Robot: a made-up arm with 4 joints.
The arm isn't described. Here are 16 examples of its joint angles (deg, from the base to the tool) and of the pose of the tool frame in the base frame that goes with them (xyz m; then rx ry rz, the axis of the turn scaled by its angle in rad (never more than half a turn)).
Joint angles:
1: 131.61 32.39 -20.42 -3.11
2: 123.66 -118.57 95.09 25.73
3: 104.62 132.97 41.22 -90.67
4: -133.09 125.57 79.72 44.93
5: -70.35 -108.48 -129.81 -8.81
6: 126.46 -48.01 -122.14 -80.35
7: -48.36 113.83 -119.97 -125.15
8: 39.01 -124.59 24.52 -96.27
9: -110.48 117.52 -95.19 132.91
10: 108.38 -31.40 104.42 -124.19
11: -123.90 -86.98 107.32 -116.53
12: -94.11 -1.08 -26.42 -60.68
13: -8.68 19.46 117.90 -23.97
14: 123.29 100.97 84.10 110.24
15: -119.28 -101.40 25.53 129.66
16: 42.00 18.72 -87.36 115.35
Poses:
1: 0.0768 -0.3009 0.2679 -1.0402 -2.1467 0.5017
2: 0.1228 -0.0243 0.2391 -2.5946 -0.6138 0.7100
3: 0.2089 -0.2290 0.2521 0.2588 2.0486 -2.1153
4: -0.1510 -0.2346 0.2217 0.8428 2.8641 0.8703
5: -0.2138 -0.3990 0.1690 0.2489 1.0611 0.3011
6: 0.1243 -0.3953 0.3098 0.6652 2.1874 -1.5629
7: -0.3167 0.2152 0.0192 -2.3012 -0.7263 -0.1305
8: 0.0974 0.1205 -0.1517 -1.3642 -0.7275 -2.4990
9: -0.2263 0.1607 0.3417 -0.5368 -0.6891 2.7072
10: 0.2863 0.1152 0.1279 0.3628 0.9599 2.6127
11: -0.3015 -0.0138 0.1348 2.4995 0.0233 -1.4556
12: -0.2010 -0.3861 0.1879 0.4377 0.5738 0.0979
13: -0.2263 0.0613 -0.0557 -0.4841 -0.1976 -1.6527
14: 0.2630 -0.2571 0.1943 -0.2635 -0.2261 -0.1329
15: -0.1427 0.0043 0.4433 -0.2200 -1.0013 2.4223
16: 0.3356 -0.0909 0.0133 -1.9096 0.8753 0.3824
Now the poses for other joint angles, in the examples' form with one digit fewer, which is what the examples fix.
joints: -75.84 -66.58 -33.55 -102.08
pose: -0.331 -0.247 0.352 -0.581 -0.445 -0.011
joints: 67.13 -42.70 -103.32 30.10
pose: 0.213 -0.325 0.114 -0.807 -0.584 0.711
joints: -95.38 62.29 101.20 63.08
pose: -0.199 -0.196 0.312 -0.262 2.623 -0.906
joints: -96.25 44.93 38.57 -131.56
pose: -0.271 -0.301 0.289 0.103 -0.616 -0.046
